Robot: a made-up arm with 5 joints. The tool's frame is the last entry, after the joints. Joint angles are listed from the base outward.
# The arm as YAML. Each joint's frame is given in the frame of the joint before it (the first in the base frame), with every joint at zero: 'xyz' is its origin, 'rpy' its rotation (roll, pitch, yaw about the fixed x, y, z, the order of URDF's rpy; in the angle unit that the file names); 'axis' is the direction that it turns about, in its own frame. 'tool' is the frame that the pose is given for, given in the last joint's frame.
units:
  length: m
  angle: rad
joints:
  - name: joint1
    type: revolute
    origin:
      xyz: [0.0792, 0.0, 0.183]
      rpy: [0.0, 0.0, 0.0]
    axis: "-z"
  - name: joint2
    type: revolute
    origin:
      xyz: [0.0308, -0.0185, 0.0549]
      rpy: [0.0, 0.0, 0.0]
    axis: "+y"
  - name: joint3
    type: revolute
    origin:
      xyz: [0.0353, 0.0, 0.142]
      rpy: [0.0, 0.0, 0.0]
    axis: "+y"
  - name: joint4
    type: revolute
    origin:
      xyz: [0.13, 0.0, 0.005]
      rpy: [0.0, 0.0, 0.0]
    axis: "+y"
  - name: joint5
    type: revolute
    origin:
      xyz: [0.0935, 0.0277, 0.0]
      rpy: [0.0, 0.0, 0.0]
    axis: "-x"
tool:
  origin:
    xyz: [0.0, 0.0, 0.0]
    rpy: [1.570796, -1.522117, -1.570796]
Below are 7 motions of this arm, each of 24 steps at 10 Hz.
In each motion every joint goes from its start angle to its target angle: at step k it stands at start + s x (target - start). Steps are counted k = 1, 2, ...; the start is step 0. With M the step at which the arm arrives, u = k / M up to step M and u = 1 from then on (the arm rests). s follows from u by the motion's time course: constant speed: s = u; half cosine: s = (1 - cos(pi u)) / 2; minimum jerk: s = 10 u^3 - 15 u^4 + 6 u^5.
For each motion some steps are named. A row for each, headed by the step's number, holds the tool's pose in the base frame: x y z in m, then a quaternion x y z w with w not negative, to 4 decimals.
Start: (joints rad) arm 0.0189 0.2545 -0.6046 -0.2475 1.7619
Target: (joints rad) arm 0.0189 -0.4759 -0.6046 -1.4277 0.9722
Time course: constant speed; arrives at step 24
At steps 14, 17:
14: 0.1968 0.0070 0.5710 0.5923 0.8026 0.0408 0.0576
17: 0.1529 0.0078 0.5734 0.5434 0.8180 0.1016 0.1593

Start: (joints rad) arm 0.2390 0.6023 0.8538 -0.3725 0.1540
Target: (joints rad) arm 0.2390 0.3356 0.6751 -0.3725 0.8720
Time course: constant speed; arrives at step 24
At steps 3, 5, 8, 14, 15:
3: 0.2877 -0.0413 0.1312 -0.0577 -0.2618 -0.0212 0.9632
5: 0.2929 -0.0426 0.1365 -0.0699 -0.2773 0.0076 0.9582
8: 0.3004 -0.0444 0.1448 -0.0899 -0.2993 0.0502 0.9486
14: 0.3143 -0.0478 0.1630 -0.1359 -0.3386 0.1323 0.9216
15: 0.3164 -0.0483 0.1662 -0.1443 -0.3445 0.1455 0.9161

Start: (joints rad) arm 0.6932 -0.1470 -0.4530 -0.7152 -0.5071
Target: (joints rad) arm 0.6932 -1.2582 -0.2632 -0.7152 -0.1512
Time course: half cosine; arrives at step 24
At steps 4, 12, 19, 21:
4: 0.2017 -0.0898 0.5598 -0.0802 -0.9921 -0.0556 0.0792
12: 0.0897 0.0032 0.5765 0.1562 0.9824 -0.0522 0.0880
19: -0.0076 0.0841 0.5369 0.2171 0.9347 -0.1262 0.2516
21: -0.0220 0.0961 0.5258 0.2259 0.9235 -0.1358 0.2788

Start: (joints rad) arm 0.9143 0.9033 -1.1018 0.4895 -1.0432
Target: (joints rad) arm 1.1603 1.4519 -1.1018 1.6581 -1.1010
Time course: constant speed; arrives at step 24
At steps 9, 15, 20, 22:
9: 0.2791 -0.2986 0.1984 0.0167 -0.3121 -0.8287 0.4643
15: 0.2439 -0.2805 0.1445 0.0031 -0.1030 -0.8856 0.4529
20: 0.2140 -0.2568 0.1122 -0.0008 0.0755 -0.9017 0.4257
22: 0.2025 -0.2461 0.1027 -0.0004 0.1466 -0.8998 0.4110

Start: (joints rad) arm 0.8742 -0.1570 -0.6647 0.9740 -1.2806
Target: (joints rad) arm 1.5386 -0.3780 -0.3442 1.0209 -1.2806
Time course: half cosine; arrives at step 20
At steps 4, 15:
4: 0.2158 -0.1706 0.4662 0.1257 -0.6336 -0.6915 0.3233
15: 0.1140 -0.1959 0.4489 -0.0337 -0.6017 -0.7843 0.1472

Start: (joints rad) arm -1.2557 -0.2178 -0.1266 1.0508 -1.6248
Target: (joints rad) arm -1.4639 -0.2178 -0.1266 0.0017 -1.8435
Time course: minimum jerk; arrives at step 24
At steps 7, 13, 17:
7: 0.1361 0.2283 0.3842 0.4886 -0.0361 -0.1815 0.8526
13: 0.1182 0.2454 0.4234 0.6707 0.0115 -0.1560 0.7251
17: 0.1042 0.2461 0.4498 0.7666 0.0574 -0.1354 0.6250

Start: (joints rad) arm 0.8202 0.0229 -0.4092 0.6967 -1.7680
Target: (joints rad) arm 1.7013 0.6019 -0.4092 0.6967 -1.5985
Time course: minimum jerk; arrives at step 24
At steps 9, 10, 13, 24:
9: 0.2333 -0.2578 0.3630 0.1812 -0.4908 -0.8421 0.1311
10: 0.2189 -0.2714 0.3517 0.1571 -0.4804 -0.8557 0.1110
13: 0.1642 -0.3064 0.3141 0.0864 -0.4381 -0.8938 0.0418
24: 0.0457 -0.3262 0.2423 0.0090 0.3340 0.9375 0.0973

